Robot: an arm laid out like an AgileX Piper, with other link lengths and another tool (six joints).
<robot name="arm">
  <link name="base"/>
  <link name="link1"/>
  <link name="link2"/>
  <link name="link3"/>
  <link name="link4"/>
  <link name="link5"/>
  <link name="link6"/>
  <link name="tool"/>
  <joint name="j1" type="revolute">
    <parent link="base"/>
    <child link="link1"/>
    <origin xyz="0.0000 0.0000 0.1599" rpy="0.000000 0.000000 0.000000"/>
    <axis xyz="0 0 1"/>
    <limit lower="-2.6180" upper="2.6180"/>
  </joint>
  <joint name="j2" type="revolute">
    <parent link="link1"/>
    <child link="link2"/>
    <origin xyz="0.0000 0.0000 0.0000" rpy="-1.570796 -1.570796 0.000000"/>
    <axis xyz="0 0 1"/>
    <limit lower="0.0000" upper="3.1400"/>
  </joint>
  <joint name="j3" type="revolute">
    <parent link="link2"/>
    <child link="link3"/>
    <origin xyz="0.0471 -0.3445 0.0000" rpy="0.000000 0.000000 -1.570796"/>
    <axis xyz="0 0 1"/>
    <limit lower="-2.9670" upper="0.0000"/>
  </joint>
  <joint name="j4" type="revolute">
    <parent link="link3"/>
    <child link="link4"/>
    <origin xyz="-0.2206 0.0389 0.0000" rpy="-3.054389 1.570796 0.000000"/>
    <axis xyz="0 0 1"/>
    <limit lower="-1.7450" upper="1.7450"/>
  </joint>
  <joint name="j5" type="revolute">
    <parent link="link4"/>
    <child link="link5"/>
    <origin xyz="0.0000 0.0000 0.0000" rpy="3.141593 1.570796 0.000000"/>
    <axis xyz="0 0 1"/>
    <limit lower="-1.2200" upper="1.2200"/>
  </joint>
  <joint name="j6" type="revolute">
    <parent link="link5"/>
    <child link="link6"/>
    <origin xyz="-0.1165 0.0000 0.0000" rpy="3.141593 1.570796 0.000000"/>
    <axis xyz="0 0 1"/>
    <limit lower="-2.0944" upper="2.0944"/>
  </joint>
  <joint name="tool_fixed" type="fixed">
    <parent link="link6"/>
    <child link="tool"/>
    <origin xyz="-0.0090 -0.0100 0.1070" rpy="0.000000 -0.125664 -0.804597"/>
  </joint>
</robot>
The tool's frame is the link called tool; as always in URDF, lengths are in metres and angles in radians.
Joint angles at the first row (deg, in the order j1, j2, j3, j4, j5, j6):
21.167 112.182 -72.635 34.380 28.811 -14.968
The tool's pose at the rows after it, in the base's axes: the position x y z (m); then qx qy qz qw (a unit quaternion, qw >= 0):
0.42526 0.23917 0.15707 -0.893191 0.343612 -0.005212 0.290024
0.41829 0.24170 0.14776 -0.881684 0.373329 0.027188 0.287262
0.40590 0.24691 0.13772 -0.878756 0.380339 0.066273 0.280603
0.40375 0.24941 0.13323 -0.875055 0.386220 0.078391 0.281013
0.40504 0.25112 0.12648 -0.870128 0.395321 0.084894 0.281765
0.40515 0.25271 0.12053 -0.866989 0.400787 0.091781 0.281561
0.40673 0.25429 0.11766 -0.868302 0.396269 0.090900 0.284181
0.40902 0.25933 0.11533 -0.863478 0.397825 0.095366 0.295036
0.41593 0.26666 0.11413 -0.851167 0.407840 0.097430 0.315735
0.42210 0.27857 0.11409 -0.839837 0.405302 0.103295 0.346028
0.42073 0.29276 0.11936 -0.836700 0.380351 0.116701 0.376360
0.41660 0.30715 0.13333 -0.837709 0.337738 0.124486 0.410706
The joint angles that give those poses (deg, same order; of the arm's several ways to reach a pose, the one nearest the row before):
21.167 113.843 -72.636 34.678 31.186 -5.035
21.166 114.811 -72.635 35.751 33.219 -1.855
21.167 115.938 -72.636 37.529 36.532 -1.853
21.167 116.616 -72.637 38.716 37.110 -1.963
21.167 117.636 -72.636 39.889 36.738 -1.963
21.167 118.512 -72.636 40.881 36.660 -2.216
21.167 119.044 -72.635 41.896 36.203 -3.775
21.166 119.804 -72.635 44.932 35.754 -6.005
21.167 120.811 -72.724 50.063 34.533 -8.895
21.167 122.131 -72.725 58.252 34.058 -15.726
21.167 122.930 -72.724 65.665 36.124 -24.003
21.167 122.865 -72.722 71.867 39.309 -32.809

